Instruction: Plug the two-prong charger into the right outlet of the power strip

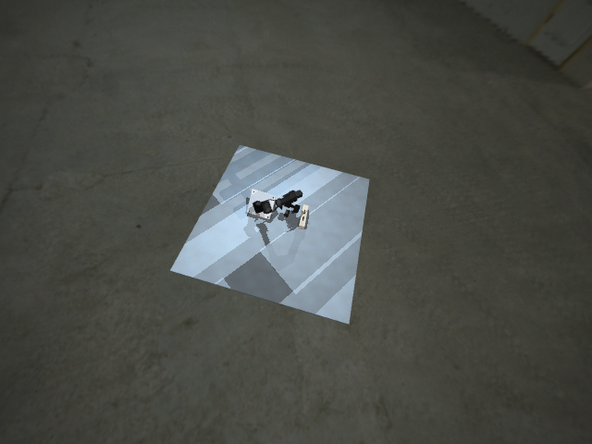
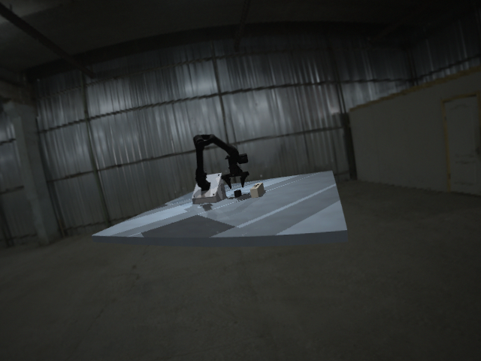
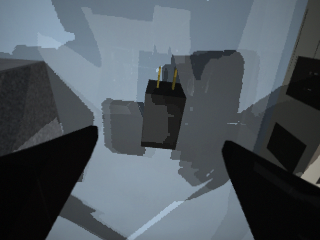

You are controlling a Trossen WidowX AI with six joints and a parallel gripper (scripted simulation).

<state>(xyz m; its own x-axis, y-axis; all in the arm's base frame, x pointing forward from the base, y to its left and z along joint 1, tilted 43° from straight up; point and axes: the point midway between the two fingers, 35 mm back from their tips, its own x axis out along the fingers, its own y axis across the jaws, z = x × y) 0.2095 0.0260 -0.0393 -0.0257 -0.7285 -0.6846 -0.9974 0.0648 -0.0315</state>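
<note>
My gripper tip is 2 cm to the right of the black two-prong charger and 4 cm above it.
</note>
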